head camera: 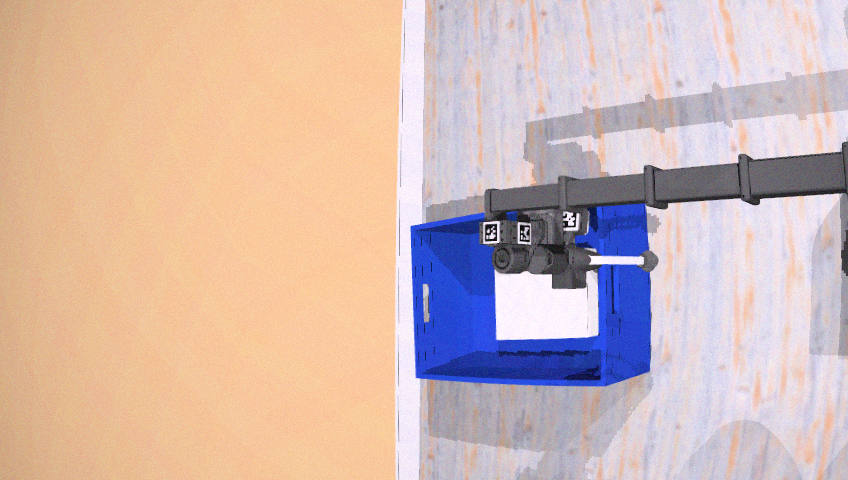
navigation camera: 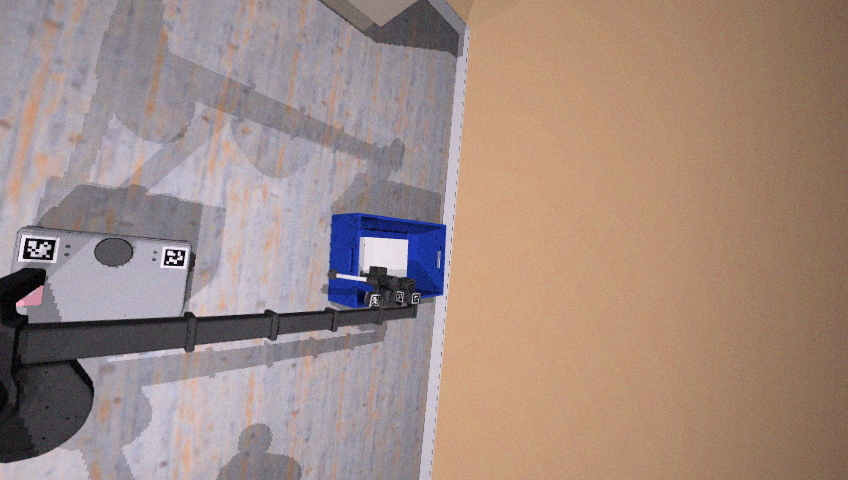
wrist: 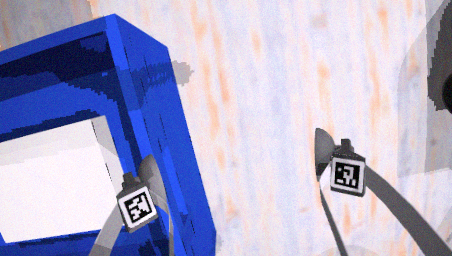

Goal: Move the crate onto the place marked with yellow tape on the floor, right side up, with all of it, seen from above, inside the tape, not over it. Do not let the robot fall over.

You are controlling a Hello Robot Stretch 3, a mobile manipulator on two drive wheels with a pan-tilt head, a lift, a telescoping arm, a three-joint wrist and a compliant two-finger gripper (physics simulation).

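Places are measured from the robot's base along level axes (x ahead, y left, z up), in centimetres.
Pixels of known places: gripper, fingertip midpoint: point(navigation camera: 344, 274); robot's base, origin of the base link: point(navigation camera: 114, 250).
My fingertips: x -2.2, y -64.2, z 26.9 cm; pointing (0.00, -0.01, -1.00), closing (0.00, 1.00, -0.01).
Observation:
Ahead of a thing's pixels: the offset from my fingertips to its top centre.
The blue crate {dz -4.9, dx +7.5, dy -37.9 cm} point(head camera: 630, 333) point(navigation camera: 428, 249) point(wrist: 182, 150) stands upright on the floor, its open top up and one short side close to the wall. A white block {dz -19.8, dx +7.5, dy -37.9 cm} point(head camera: 541, 309) point(navigation camera: 383, 252) point(wrist: 55, 185) lies inside it. My gripper point(wrist: 236, 159) is open. In the wrist view the left finger overlaps the crate's near short wall, beside its inner face, and the right finger is outside, over floor. The head and navigation views show the gripper above the crate's short side away from the room wall; its exact height is unclear. The yellow tape does not show in these views.
The tan wall point(head camera: 202, 237) point(navigation camera: 642, 237) with a white skirting board point(head camera: 411, 118) point(navigation camera: 446, 148) runs beside the crate. My extended arm point(head camera: 696, 183) point(navigation camera: 232, 325) passes along one long side. My base point(navigation camera: 119, 297) is at the left, and a beige object point(navigation camera: 383, 10) stands at the top.

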